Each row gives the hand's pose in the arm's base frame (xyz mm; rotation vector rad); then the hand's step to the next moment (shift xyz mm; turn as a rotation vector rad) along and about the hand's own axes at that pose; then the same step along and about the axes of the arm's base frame.
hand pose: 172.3 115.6 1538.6 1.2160 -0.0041 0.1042
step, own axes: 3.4 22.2 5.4 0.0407 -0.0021 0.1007
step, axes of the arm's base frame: 1.8 2.8 22.9 0.0460 -0.0918 0.0355
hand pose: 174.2 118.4 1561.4 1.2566 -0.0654 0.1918
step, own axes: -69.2 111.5 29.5 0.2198 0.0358 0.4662
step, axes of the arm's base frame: -86.4 -2.5 103.1 0.2355 -0.4082 0.2118
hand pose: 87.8 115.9 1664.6 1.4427 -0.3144 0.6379
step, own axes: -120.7 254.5 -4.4 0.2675 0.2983 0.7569
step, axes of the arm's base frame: -244.1 -21.1 139.0 0.1723 -0.6814 0.4894
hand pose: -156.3 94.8 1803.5 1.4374 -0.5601 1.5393
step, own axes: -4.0 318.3 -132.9 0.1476 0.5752 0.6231
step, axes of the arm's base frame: -339.0 -40.3 49.4 -0.1452 -0.7379 0.4188
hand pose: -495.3 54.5 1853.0 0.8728 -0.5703 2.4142
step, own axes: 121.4 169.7 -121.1 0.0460 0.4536 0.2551
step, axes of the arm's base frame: -236.2 -30.0 -39.0 -0.1773 -0.4776 0.1159
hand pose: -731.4 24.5 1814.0 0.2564 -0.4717 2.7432
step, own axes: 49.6 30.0 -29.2 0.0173 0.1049 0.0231
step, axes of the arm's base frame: -60.2 -1.2 -24.3 -0.0514 -0.0958 -0.0050
